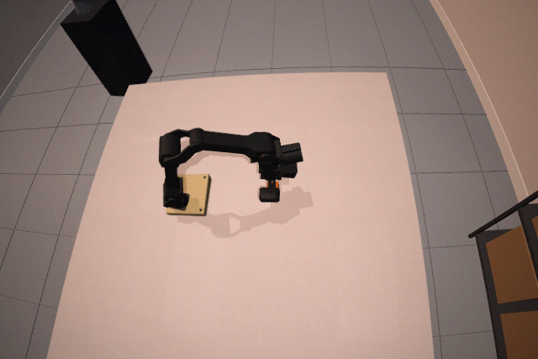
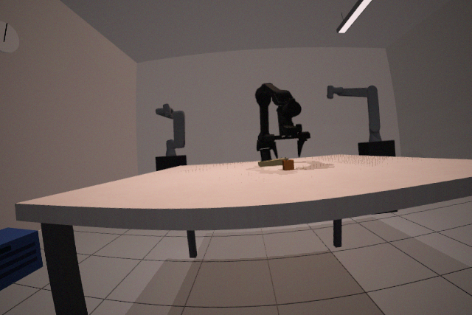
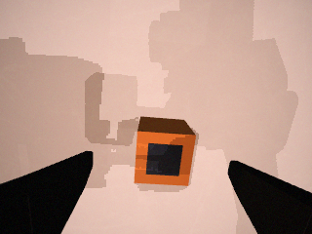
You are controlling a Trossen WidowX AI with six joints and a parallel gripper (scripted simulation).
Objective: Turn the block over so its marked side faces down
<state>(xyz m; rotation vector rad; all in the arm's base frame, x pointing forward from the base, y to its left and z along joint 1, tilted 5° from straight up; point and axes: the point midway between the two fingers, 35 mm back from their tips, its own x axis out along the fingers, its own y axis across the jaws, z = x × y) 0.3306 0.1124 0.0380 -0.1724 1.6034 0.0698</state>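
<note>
Right now my gripper tip is 2 cm above the orange block.
</note>
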